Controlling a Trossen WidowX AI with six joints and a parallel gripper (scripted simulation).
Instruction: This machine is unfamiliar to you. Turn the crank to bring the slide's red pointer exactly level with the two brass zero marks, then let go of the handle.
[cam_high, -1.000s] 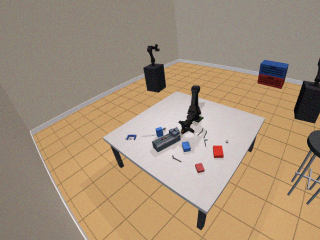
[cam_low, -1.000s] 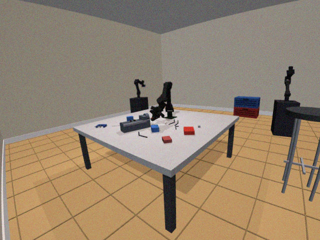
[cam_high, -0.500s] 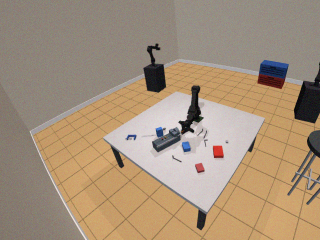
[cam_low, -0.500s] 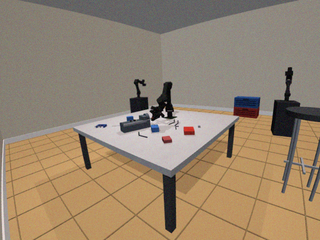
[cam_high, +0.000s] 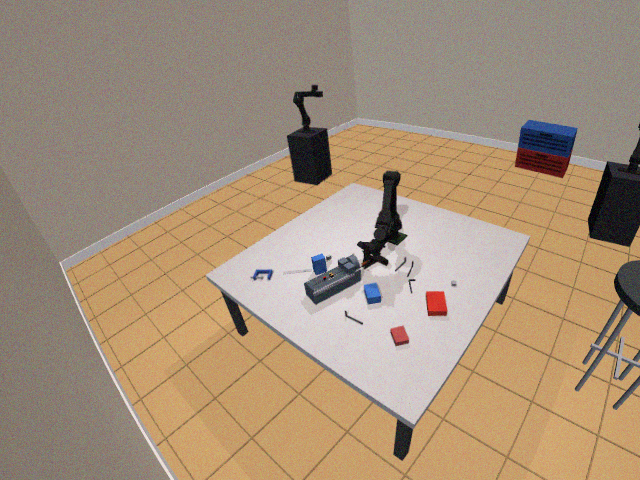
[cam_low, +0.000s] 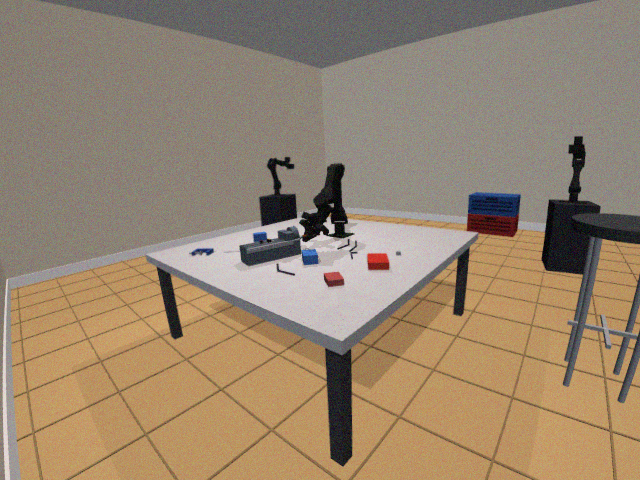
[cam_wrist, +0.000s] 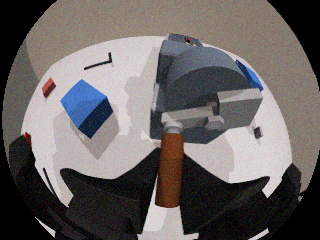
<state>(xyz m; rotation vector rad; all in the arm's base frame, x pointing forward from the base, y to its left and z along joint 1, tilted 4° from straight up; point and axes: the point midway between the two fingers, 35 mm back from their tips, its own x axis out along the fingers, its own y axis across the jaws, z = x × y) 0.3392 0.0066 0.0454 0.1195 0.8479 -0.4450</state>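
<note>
The brown crank handle lies 20 mm behind my gripper tip, 20 mm above it and 10 mm to the left of it. The rest, counted from my gripper tip: red pointer 170 mm ahead, 110 mm to the right, 30 mm above.
</note>
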